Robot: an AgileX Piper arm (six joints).
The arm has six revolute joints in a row. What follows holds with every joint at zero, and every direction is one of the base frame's. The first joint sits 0.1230 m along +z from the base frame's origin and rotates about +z. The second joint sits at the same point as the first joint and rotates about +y. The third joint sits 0.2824 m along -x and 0.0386 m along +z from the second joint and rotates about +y. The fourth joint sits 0.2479 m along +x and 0.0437 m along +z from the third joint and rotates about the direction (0.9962, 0, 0.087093). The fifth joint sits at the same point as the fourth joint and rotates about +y. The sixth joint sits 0.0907 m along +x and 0.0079 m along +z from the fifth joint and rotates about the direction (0.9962, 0, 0.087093). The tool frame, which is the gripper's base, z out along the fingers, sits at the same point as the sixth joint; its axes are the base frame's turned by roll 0.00, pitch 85.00 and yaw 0.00 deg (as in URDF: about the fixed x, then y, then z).
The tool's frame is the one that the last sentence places.
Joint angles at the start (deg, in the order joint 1, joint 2, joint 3, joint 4, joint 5, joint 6):
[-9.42, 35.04, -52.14, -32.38, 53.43, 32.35]
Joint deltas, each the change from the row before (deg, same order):
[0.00, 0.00, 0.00, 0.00, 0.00, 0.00]
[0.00, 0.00, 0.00, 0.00, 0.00, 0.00]
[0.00, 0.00, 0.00, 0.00, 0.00, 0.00]
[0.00, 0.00, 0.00, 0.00, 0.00, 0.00]
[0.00, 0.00, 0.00, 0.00, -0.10, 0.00]
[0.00, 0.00, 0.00, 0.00, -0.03, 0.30]
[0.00, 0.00, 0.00, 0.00, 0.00, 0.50]
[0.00, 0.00, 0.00, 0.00, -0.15, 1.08]
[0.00, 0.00, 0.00, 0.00, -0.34, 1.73]
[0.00, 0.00, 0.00, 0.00, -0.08, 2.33]
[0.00, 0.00, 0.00, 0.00, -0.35, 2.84]
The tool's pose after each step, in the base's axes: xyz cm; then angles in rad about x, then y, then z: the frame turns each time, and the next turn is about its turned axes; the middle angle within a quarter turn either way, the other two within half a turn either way. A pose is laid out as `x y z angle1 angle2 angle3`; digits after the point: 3 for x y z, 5 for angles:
8.091 -5.313 39.457 2.19910 0.81237 -2.06494
8.091 -5.313 39.457 2.19910 0.81237 -2.06494
8.091 -5.313 39.457 2.19910 0.81237 -2.06494
8.091 -5.313 39.457 2.19910 0.81237 -2.06494
8.100 -5.309 39.469 2.19786 0.81389 -2.06404
8.103 -5.308 39.473 2.19748 0.81435 -2.05853
8.103 -5.308 39.473 2.19748 0.81435 -2.04980
8.117 -5.303 39.491 2.19561 0.81663 -2.02959
8.149 -5.290 39.533 2.19132 0.82179 -1.99626
8.157 -5.287 39.543 2.19030 0.82300 -1.95484
8.190 -5.274 39.586 2.18582 0.82830 -1.90199

